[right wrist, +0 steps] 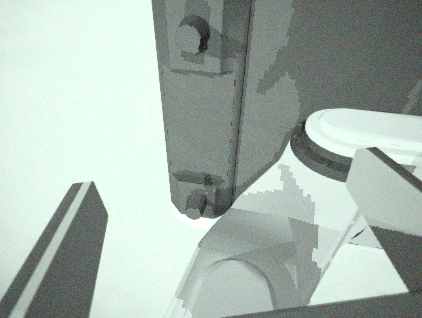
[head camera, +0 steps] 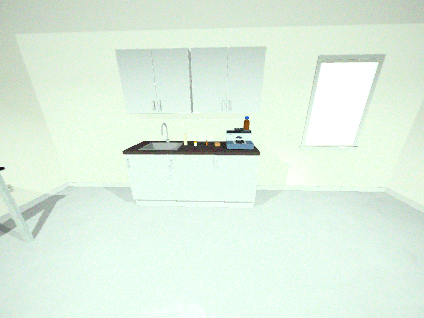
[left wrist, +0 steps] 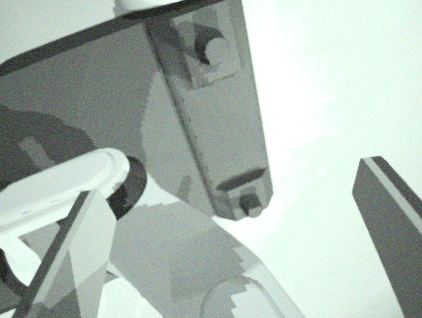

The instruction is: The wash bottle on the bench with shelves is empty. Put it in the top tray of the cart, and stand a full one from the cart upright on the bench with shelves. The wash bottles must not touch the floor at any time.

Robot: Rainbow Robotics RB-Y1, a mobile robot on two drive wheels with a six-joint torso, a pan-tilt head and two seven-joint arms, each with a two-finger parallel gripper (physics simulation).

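Frame: origin at the robot's base, x right, y back, z down, level; metres.
Seen in the pictures: left gripper, fingertip midpoint: (left wrist: pixel 228 190); right gripper, fingertip midpoint: (right wrist: pixel 227 182).
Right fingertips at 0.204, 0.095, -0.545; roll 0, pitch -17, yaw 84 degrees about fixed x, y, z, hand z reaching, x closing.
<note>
A point is followed by its place in that frame, as x, y, z.
No wash bottle that I can make out, no cart and no bench with shelves shows in the head view. At its left edge a pale slanted leg (head camera: pixel 16 212) @(-1.966, -1.391, -0.411) of some table or bench is cut off by the frame, so I cannot tell which piece it belongs to. My left gripper (left wrist: pixel 228 190) @(-0.228, 0.086, -0.547) is open, with its two fingers wide apart and nothing between them. My right gripper (right wrist: pixel 227 182) @(0.204, 0.095, -0.545) is also open and empty. Both hang beside my own base and body, far from the furniture.
A white counter (head camera: pixel 195 177) @(-0.062, -1.796, -0.530) with a dark top, a sink (head camera: pixel 161 146) @(-0.597, -2.308, -0.853) and small items stands at the far wall. A blue-white box-shaped device (head camera: pixel 240 140) @(0.576, -1.906, -1.012) and a brown bottle (head camera: pixel 247 124) @(0.689, -1.999, -1.216) with a blue cap are at its right end. Wall cabinets (head camera: pixel 171 80) @(-0.323, -2.114, -1.779) hang above; a window (head camera: pixel 341 102) @(2.133, -2.111, -1.501) is right.
</note>
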